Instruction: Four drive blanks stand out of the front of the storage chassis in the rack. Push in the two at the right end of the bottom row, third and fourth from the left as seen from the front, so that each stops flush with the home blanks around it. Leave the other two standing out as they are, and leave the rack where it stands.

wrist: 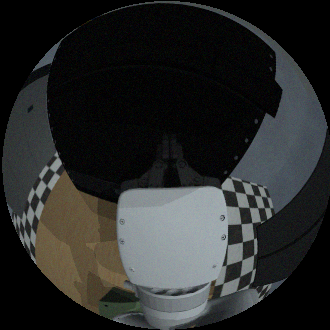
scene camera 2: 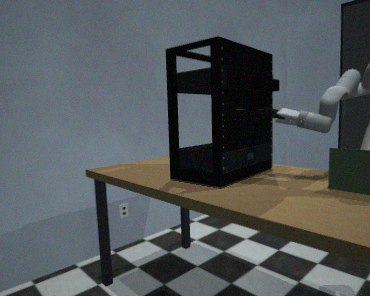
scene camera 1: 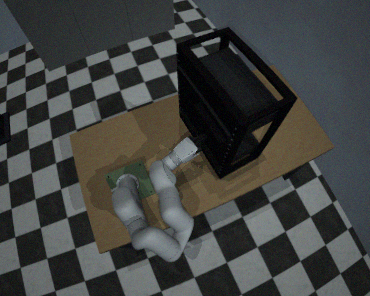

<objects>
black rack: wrist; scene camera 2; scene camera 1 219,95
same spot on black rack: (wrist: pixel 109 100) = (scene camera 2: pixel 248 102)
</objects>
